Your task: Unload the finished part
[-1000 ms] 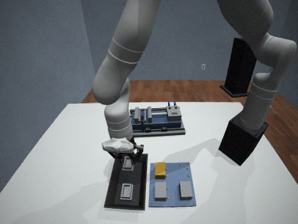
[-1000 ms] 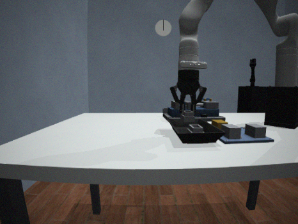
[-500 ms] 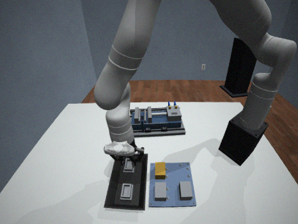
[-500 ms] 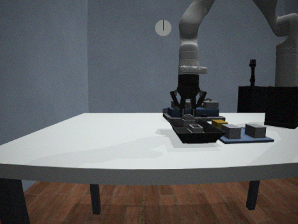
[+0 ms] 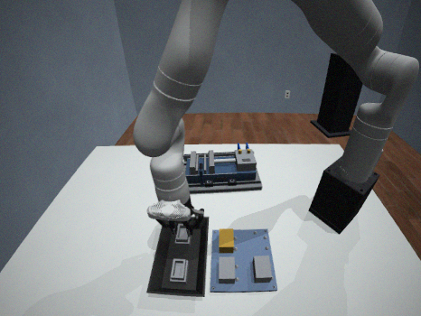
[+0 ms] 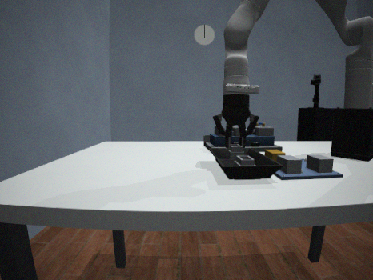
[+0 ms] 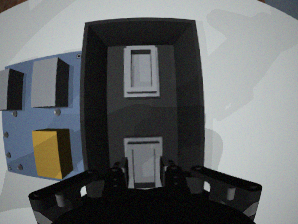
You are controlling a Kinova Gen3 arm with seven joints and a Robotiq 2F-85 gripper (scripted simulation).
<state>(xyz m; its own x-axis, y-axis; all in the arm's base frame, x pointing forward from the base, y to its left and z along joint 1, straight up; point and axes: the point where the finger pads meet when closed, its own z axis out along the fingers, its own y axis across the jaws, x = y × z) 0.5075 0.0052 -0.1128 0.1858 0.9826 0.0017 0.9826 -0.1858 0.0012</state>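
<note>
My hand is 120 mm past the yellow block, 30 mm to the right of it and 40 mm above it. Also, from my hand: blue plate 150 mm behind, 80 mm to the left, 60 mm below; blue vise 160 mm behind, 280 mm to the right, 30 mm below.
</note>
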